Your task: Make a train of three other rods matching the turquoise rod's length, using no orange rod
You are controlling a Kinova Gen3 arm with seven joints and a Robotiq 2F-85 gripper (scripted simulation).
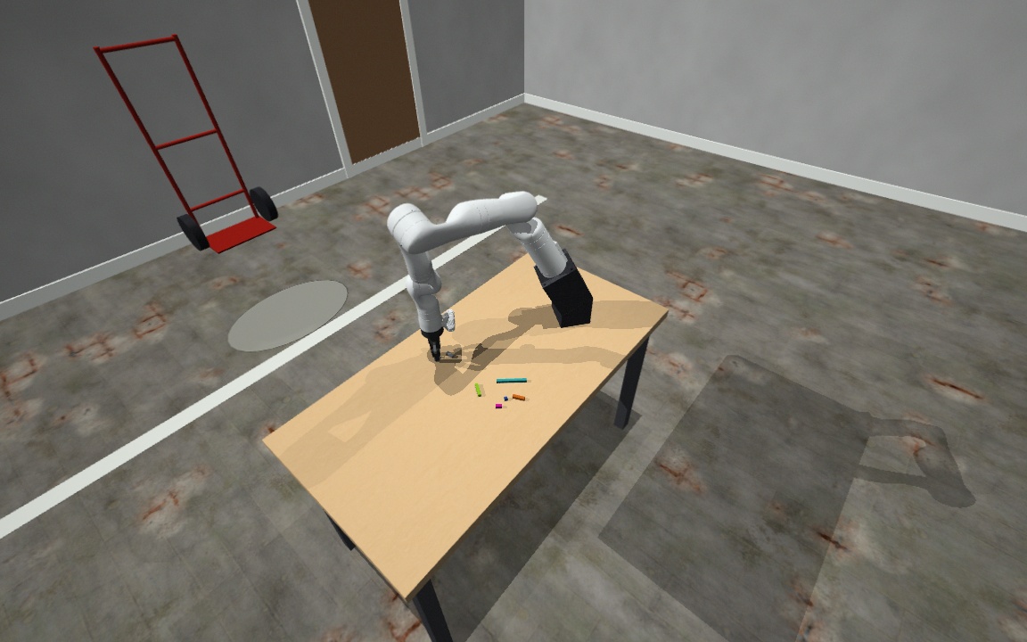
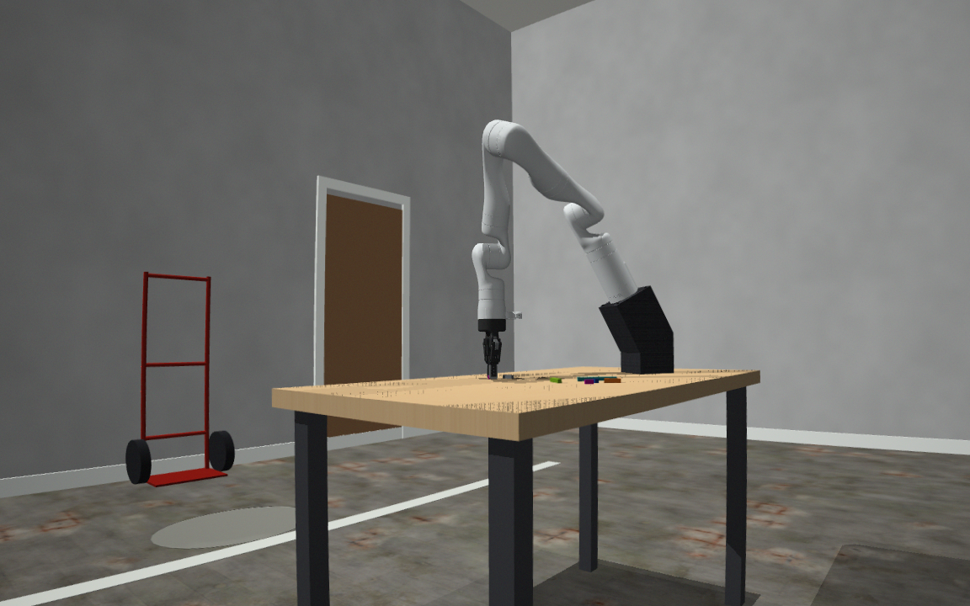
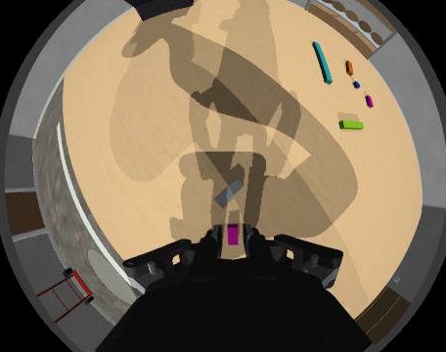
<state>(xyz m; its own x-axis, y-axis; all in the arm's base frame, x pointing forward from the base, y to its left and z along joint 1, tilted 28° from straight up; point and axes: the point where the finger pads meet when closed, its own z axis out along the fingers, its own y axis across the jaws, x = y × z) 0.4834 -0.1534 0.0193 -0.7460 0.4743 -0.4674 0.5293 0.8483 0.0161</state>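
Right now my hand is 40 mm past the grey rod, 20 mm to the right of it and 10 mm above it. From my hand the other things lie so: turquoise rod: 270 mm to the left, 100 mm behind, 10 mm below; lime rod: 210 mm to the left, 10 mm below; blue rod: 300 mm to the left, 40 mm behind, 10 mm below.
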